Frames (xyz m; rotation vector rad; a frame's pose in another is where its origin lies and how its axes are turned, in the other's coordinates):
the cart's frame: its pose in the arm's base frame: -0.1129 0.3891 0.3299 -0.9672 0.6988 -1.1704
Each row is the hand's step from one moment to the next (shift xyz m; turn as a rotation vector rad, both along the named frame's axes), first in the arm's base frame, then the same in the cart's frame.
Working: the arm's base frame: its pose in the cart's frame: 0.3951 0.3091 -0.1462 0.9672 -0.6988 1.1704

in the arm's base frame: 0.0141 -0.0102 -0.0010 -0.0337 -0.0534 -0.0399
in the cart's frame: 0.0136 0.0060 0.0091 0.0412 0.0164 -0.0601
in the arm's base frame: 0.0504 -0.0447 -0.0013 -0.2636 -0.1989 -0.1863
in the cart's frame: 0.0565 0.0188 0.0315 0.1153 0.0355 -0.3594
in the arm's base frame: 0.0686 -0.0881 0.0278 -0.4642 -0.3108 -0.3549
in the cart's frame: 0.1041 -0.0035 0.0490 0.1642 0.0903 -0.6348
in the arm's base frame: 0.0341 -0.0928 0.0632 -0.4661 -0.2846 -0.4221
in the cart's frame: 0.1004 -0.0506 0.0336 0.1365 0.1522 -0.6593
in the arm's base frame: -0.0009 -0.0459 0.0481 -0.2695 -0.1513 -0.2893
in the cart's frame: 0.0454 -0.0478 0.0087 0.0648 0.1299 -0.3977
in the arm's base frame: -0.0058 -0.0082 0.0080 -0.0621 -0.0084 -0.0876
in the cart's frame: 0.0066 -0.0104 -0.0036 -0.0112 0.0512 -0.0941
